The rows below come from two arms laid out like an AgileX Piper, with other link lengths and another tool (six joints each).
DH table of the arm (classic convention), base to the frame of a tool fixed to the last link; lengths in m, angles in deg. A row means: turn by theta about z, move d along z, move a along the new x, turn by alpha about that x. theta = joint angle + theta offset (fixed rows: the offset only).
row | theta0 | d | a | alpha
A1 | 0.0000 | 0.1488 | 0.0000 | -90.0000
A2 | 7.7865 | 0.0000 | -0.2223 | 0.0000
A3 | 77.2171 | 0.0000 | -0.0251 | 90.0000
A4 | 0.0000 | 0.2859 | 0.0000 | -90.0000
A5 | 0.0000 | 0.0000 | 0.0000 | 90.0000
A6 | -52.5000 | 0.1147 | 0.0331 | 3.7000
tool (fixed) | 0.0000 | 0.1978 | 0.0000 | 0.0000
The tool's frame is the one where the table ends.
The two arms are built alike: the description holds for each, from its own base.
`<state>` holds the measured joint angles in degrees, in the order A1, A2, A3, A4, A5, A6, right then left.
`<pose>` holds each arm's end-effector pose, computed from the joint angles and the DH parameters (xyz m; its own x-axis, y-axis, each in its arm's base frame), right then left.
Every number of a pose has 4 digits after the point.
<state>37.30 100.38 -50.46 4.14 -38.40 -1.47 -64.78 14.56 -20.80 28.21 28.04 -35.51</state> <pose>0.5033 0.3235 0.1293 0.3833 -0.6801 -0.6249 -0.3780 0.5018 -0.7780 0.1901 -0.3216 0.2349 -0.7490 -0.4426 -0.4930 0.3102 0.4233 -0.8512</pose>
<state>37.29 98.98 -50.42 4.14 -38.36 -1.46 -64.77 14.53 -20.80 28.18 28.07 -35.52</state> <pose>0.5034 0.3235 0.1432 0.3946 -0.6713 -0.6274 -0.3637 0.5129 -0.7776 0.1901 -0.3215 0.2349 -0.7491 -0.4431 -0.4924 0.3095 0.4231 -0.8516</pose>
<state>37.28 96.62 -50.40 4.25 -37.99 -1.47 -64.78 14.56 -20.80 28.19 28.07 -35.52</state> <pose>0.5032 0.3229 0.1656 0.4105 -0.6579 -0.6314 -0.3426 0.5304 -0.7754 0.1901 -0.3216 0.2347 -0.7492 -0.4427 -0.4926 0.3095 0.4235 -0.8514</pose>
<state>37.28 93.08 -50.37 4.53 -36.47 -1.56 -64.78 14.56 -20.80 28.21 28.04 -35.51</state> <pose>0.5013 0.3209 0.1936 0.4257 -0.6434 -0.6362 -0.3221 0.5493 -0.7710 0.1901 -0.3216 0.2349 -0.7490 -0.4426 -0.4930 0.3102 0.4233 -0.8512</pose>
